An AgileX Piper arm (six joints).
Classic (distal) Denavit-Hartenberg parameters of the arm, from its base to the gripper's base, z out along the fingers. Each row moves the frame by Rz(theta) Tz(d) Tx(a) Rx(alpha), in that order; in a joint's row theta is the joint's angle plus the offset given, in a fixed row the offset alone. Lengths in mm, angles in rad.
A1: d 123; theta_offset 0; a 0; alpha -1.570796
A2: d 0; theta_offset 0.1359; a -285; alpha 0
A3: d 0; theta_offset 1.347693; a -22; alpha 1.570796
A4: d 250.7; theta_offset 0; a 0; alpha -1.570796
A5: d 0; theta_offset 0; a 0; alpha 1.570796
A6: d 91; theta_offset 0; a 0; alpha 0
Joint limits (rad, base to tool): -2.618..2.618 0..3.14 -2.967..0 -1.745..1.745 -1.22..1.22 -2.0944..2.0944
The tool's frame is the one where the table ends.
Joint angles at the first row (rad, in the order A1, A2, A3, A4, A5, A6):
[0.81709, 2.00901, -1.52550, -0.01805, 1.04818, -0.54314]
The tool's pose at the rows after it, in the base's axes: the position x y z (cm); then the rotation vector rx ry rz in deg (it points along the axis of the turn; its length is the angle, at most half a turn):
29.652, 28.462, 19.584, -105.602, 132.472, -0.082
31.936, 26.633, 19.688, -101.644, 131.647, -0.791
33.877, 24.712, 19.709, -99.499, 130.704, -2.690
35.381, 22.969, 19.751, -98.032, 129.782, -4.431
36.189, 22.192, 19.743, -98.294, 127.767, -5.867
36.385, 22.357, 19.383, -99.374, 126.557, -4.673
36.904, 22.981, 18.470, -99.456, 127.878, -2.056
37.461, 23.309, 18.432, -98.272, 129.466, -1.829
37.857, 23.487, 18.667, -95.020, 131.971, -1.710
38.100, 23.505, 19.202, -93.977, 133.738, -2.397
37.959, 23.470, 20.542, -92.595, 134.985, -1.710
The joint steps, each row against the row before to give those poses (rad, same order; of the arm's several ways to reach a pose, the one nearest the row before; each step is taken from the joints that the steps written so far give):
[-0.04805, 0.00002, 0.00221, -0.00419, -0.05967, -0.02332]
[-0.06972, -0.00002, 0.00001, -0.00171, -0.05425, -0.03728]
[-0.06296, 0.00165, 0.00001, -0.01224, -0.03807, -0.04253]
[-0.05318, 0.00002, 0.00155, -0.00874, -0.03147, -0.04048]
[-0.02466, 0.00218, 0.00003, -0.00815, -0.02912, -0.03720]
[-0.00323, 0.01160, -0.00381, 0.02549, -0.01279, -0.03674]
[0.00000, 0.04305, -0.03696, 0.03830, 0.01534, -0.01196]
[0.00002, 0.02572, -0.04371, -0.00251, 0.02747, 0.02506]
[-0.00002, 0.01318, -0.03279, -0.00820, 0.02101, 0.05483]
[0.00000, 0.00646, -0.03484, -0.01548, 0.04269, 0.03044]
[0.00002, -0.01623, -0.02738, 0.00636, 0.04809, 0.01915]

